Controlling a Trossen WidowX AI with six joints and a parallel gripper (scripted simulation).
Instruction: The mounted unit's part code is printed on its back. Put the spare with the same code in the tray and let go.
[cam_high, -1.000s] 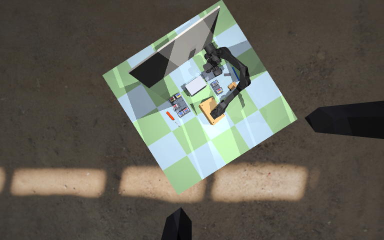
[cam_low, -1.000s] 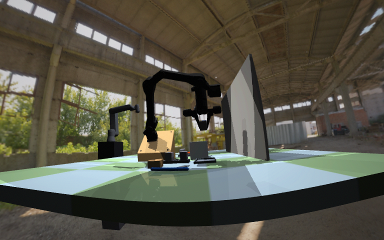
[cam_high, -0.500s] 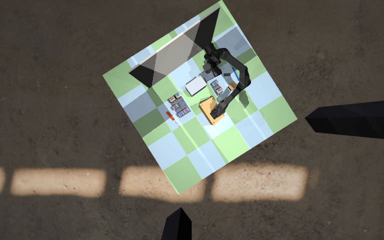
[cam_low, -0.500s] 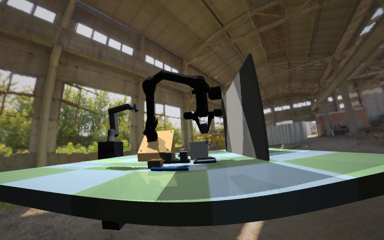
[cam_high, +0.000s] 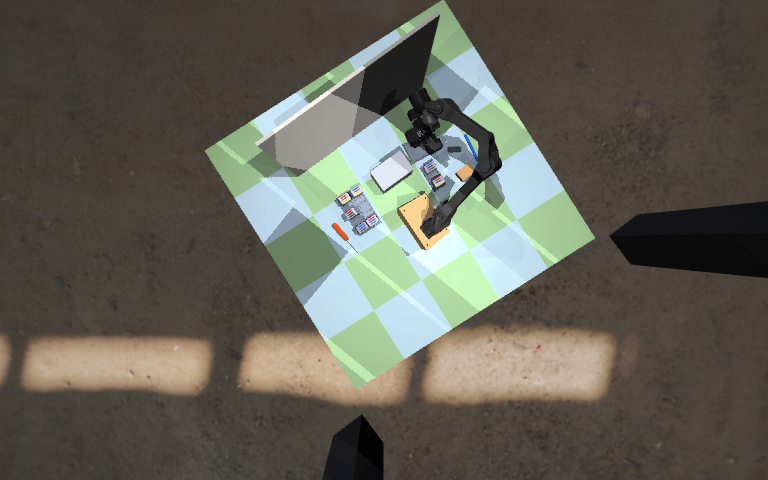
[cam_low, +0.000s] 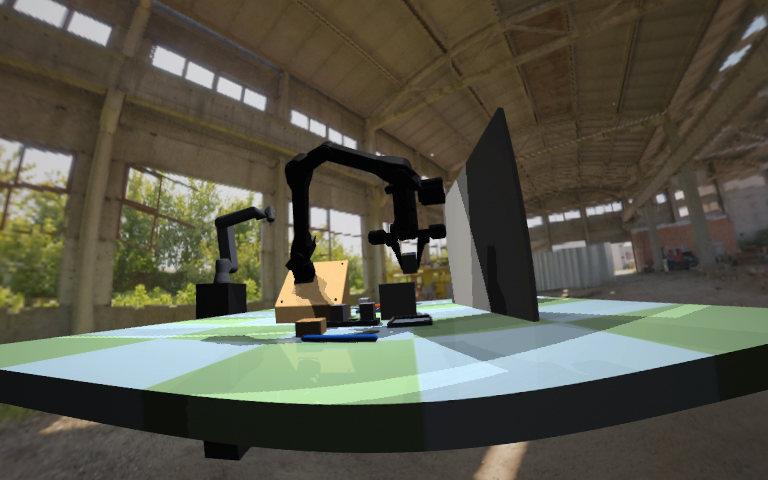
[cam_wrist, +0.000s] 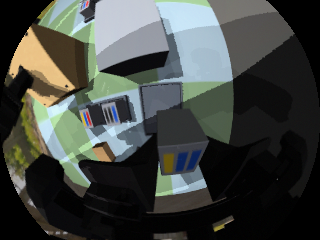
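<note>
The dark flat tray lies 10 mm behind my gripper tip and 120 mm below it. Also, from my gripper tip: yellow-and-blue striped spare 30 mm above; brown block 220 mm behind, 90 mm to the right, 110 mm below; grey mounted unit 30 mm behind, 190 mm to the left, 80 mm below.
</note>
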